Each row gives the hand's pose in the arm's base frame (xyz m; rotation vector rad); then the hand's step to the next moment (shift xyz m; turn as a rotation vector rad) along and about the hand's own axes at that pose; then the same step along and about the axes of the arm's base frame.
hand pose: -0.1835 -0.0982 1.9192 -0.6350 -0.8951 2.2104
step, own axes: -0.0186 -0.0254 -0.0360 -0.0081 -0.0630 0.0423
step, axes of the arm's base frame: 0.0452 0.0155 -0.0011 0.0032 0.0109 0.0755
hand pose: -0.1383 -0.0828 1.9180 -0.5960 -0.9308 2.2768
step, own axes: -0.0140 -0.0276 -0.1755 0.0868 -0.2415 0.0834
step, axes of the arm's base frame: 0.1246 0.0883 -0.0918 -0.0256 0.1579 0.2173
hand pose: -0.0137 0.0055 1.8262 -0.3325 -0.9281 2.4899
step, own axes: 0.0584 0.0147 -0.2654 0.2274 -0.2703 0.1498
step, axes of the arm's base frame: 0.0437 0.1665 -0.2108 -0.1624 0.2102 0.2769
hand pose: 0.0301 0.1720 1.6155 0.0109 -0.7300 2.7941
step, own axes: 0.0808 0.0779 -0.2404 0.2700 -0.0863 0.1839
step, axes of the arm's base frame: -0.0838 0.0698 -0.2419 -0.2506 0.0491 0.2213
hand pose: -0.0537 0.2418 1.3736 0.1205 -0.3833 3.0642
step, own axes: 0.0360 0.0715 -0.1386 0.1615 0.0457 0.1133
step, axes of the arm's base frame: -0.0500 -0.0334 -0.1483 -0.1555 -0.0657 0.1118
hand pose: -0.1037 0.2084 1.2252 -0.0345 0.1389 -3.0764
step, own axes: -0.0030 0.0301 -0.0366 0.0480 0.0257 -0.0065
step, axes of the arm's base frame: 0.0039 -0.0265 -0.0392 -0.0465 -0.0280 -0.0079
